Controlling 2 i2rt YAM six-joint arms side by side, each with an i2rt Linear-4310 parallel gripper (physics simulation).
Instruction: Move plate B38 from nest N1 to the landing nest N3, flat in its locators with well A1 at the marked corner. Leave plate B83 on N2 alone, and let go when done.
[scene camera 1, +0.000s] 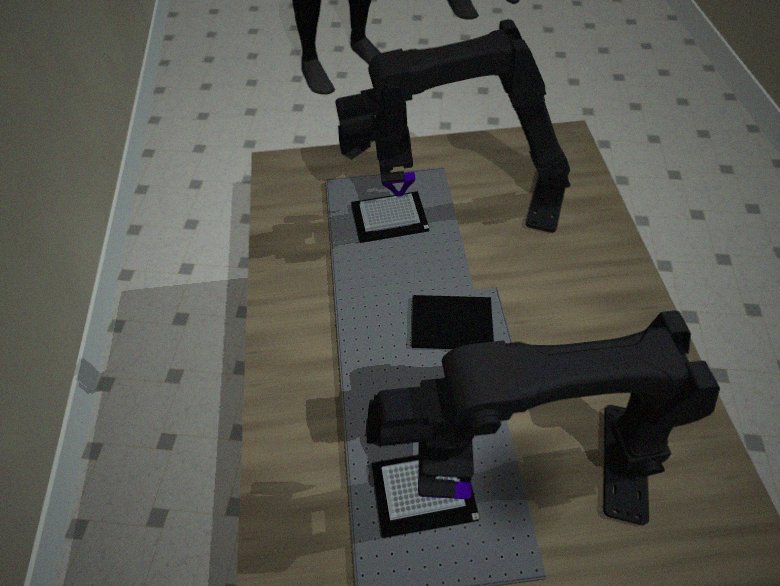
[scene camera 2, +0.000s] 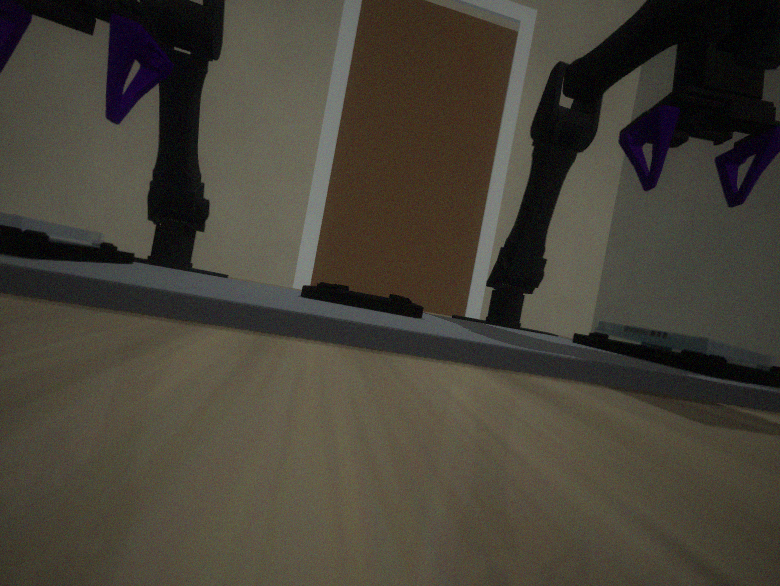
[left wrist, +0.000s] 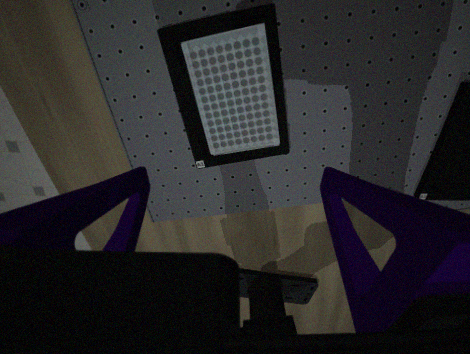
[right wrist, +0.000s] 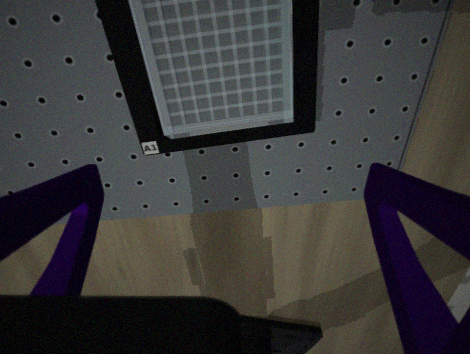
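Note:
A clear plate with round wells (scene camera 1: 403, 497) (scene camera 2: 674, 340) (left wrist: 230, 90) lies flat in the near nest (scene camera 1: 428, 522) (left wrist: 281, 115). A second plate (scene camera 1: 387, 211) (scene camera 2: 72, 234) (right wrist: 215, 65) lies flat in the far nest (scene camera 1: 394, 235) (right wrist: 304, 65). The writing on the plate edge is too blurred to tell B38 from B83. The black landing nest (scene camera 1: 450, 321) (scene camera 2: 362, 299) (left wrist: 450, 160) between them is empty. My left gripper (scene camera 1: 448, 483) (scene camera 2: 692, 196) (left wrist: 235, 176) is open and empty, above the near plate. My right gripper (scene camera 1: 398, 185) (right wrist: 234, 178) is open and empty, beside and above the far plate.
All three nests stand on a grey perforated board (scene camera 1: 390, 270) on the wooden table (scene camera 1: 290, 359). A1 tags (left wrist: 200, 164) (right wrist: 150, 147) mark nest corners. In scene camera 1 the left arm reaches in close beside the landing nest. Dark legs (scene camera 1: 308, 37) stand beyond the table.

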